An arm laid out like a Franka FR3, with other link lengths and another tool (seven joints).
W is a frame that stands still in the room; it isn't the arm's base.
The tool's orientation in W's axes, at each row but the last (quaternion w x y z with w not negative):
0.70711, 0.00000, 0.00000, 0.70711
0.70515, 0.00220, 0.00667, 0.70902
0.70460, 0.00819, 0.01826, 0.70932
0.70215, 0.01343, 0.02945, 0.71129
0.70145, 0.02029, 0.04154, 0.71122
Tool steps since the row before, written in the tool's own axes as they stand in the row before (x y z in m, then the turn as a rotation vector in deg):
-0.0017, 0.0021, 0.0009, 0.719, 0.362, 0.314
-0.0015, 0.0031, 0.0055, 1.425, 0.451, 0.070
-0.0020, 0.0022, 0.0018, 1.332, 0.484, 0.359
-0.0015, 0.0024, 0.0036, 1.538, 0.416, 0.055
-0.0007, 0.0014, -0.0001, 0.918, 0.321, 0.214
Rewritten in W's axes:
-0.0021, -0.0017, 0.0009, -0.362, 0.719, 0.314
-0.0030, -0.0015, 0.0055, -0.458, 1.423, 0.067
-0.0021, -0.0020, 0.0019, -0.479, 1.334, 0.358
-0.0022, -0.0014, 0.0038, -0.433, 1.534, 0.046
-0.0014, -0.0007, 0.0000, -0.315, 0.920, 0.214

